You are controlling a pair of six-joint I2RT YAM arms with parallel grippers.
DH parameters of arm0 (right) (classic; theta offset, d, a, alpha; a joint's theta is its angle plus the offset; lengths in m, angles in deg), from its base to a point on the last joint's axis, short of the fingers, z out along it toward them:
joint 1: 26.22 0.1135 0.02 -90
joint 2: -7.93 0 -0.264 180
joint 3: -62.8 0 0.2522 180
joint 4: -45.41 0 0.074 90
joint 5: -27.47 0 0 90
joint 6: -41.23 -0.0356 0 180
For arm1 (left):
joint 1: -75.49 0.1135 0.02 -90
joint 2: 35.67 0 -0.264 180
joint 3: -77.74 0 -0.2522 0
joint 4: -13.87 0 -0.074 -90
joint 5: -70.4 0 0 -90
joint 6: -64.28 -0.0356 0 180
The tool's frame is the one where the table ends.
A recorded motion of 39 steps. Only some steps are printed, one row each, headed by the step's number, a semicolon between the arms.
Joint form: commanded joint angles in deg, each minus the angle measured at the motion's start. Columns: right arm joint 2, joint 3, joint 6, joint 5, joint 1, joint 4; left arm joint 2, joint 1, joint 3, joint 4, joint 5, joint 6.
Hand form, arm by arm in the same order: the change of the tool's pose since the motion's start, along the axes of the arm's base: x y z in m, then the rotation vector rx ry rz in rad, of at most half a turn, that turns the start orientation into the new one. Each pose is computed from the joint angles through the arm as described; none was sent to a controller.
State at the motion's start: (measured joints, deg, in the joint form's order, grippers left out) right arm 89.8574 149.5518 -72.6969 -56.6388 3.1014 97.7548; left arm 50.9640 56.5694 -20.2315 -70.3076 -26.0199 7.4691
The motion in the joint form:
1: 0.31 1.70 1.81 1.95 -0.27 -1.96; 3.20 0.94 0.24 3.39 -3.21 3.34
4: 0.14 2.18 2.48 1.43 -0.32 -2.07; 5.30 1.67 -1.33 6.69 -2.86 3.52
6: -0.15 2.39 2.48 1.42 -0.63 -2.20; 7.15 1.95 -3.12 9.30 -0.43 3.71
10: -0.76 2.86 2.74 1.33 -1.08 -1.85; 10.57 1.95 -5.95 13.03 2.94 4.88
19: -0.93 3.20 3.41 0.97 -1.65 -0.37; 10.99 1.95 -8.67 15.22 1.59 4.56
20: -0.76 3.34 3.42 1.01 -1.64 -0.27; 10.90 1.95 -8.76 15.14 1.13 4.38
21: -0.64 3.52 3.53 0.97 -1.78 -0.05; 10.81 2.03 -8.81 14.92 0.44 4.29
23: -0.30 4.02 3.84 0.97 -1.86 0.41; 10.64 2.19 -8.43 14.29 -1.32 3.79
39: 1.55 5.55 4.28 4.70 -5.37 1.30; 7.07 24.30 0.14 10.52 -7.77 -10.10
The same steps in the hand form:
1: 0.0048 0.0024 0.0108 0.0326 -0.0531 0.0415; 0.0154 0.0015 -0.0122 0.0468 -0.0321 0.0755
4: 0.0050 0.0018 0.0146 0.0266 -0.0730 0.0426; 0.0223 0.0028 -0.0283 0.0432 -0.0241 0.0911
6: 0.0052 0.0000 0.0175 0.0314 -0.0829 0.0370; 0.0251 0.0018 -0.0446 0.0093 0.0069 0.0984
10: 0.0042 -0.0034 0.0228 0.0334 -0.0968 0.0311; 0.0267 -0.0009 -0.0724 -0.0316 0.0665 0.1194
19: 0.0037 -0.0074 0.0235 0.0146 -0.0889 0.0252; 0.0220 0.0015 -0.0852 -0.0036 0.0744 0.1137
20: 0.0042 -0.0070 0.0233 0.0139 -0.0868 0.0260; 0.0215 0.0019 -0.0851 0.0045 0.0733 0.1104
21: 0.0049 -0.0076 0.0234 0.0110 -0.0853 0.0245; 0.0211 0.0029 -0.0849 0.0168 0.0723 0.1100
23: 0.0060 -0.0075 0.0239 0.0056 -0.0830 0.0270; 0.0217 0.0046 -0.0824 0.0462 0.0642 0.1034
39: 0.0198 -0.0196 0.0223 0.0330 -0.0481 0.0164; 0.0456 0.1161 -0.0291 0.1398 -0.0477 0.2571

